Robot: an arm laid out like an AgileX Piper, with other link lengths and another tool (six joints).
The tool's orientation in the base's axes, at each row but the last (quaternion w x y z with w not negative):
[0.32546 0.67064 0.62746 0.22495]
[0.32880 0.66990 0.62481 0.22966]
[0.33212 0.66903 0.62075 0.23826]
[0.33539 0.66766 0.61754 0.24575]
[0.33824 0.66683 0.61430 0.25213]
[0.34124 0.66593 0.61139 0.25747]
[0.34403 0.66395 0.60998 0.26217]
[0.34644 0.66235 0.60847 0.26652]
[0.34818 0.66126 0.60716 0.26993]
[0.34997 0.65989 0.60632 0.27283]
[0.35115 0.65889 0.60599 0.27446]
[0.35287 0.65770 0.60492 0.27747]
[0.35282 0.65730 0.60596 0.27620]
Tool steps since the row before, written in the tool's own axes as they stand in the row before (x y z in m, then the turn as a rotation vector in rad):
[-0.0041 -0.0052 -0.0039 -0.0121 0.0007 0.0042]
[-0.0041 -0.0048 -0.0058 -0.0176 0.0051 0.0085]
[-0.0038 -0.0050 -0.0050 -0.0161 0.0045 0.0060]
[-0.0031 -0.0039 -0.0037 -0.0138 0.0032 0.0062]
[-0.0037 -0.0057 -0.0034 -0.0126 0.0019 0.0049]
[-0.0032 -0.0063 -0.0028 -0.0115 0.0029 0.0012]
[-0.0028 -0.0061 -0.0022 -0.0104 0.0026 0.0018]
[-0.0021 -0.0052 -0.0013 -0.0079 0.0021 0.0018]
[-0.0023 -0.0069 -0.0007 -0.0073 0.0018 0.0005]
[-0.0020 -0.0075 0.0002 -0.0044 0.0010 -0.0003]
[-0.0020 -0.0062 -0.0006 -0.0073 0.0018 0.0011]
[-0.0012 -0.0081 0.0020 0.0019 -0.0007 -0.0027]
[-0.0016 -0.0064 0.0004 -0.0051 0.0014 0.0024]
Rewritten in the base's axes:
[-0.0068 -0.0034 -0.0006 0.0021 -0.0126 -0.0011]
[-0.0079 -0.0031 0.0009 0.0076 -0.0187 -0.0002]
[-0.0075 -0.0030 0.0000 0.0055 -0.0169 0.0008]
[-0.0057 -0.0025 -0.0002 0.0051 -0.0146 -0.0005]
[-0.0067 -0.0031 -0.0019 0.0034 -0.0132 -0.0007]
[-0.0065 -0.0027 -0.0028 0.0014 -0.0116 0.0023]
[-0.0059 -0.0024 -0.0032 0.0018 -0.0106 0.0016]
[-0.0045 -0.0018 -0.0031 0.0018 -0.0081 0.0011]
[-0.0051 -0.0020 -0.0049 0.0006 -0.0073 0.0016]
[-0.0046 -0.0019 -0.0059 -0.0001 -0.0043 0.0013]
[-0.0045 -0.0018 -0.0044 0.0011 -0.0074 0.0012]
[-0.0034 -0.0013 -0.0076 -0.0023 0.0022 0.0009]
[-0.0037 -0.0015 -0.0052 0.0022 -0.0054 0.0000]

